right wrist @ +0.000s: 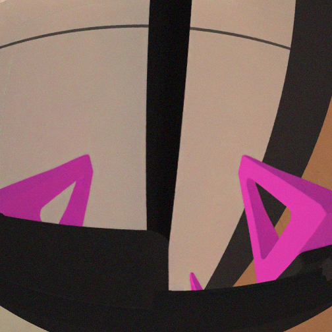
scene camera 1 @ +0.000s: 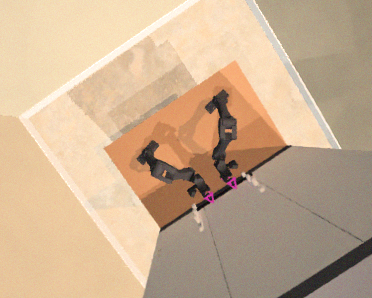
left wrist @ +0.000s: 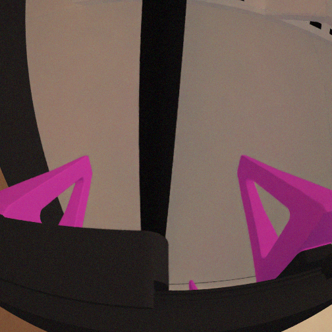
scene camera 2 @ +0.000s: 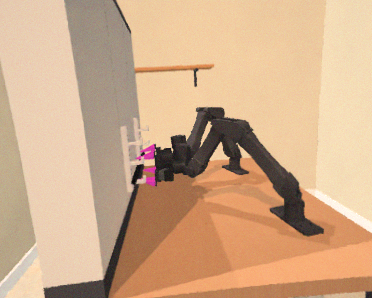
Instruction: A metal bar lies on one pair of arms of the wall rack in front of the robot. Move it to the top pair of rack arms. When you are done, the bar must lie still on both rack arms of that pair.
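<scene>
The metal bar is a black rod lying on the lowest pair of arms of the white wall rack. The top pair of rack arms is empty. In scene camera 1 the bar runs between the two rack posts along the grey wall. My left gripper and right gripper are both at the bar, open wide. In the left wrist view the bar runs between the open magenta fingers without touching them. The right wrist view shows the same bar between its open fingers.
The grey wall stands right behind the rack, with a black baseboard at the edge of the orange table. A wooden shelf hangs on the far wall, well above the arms.
</scene>
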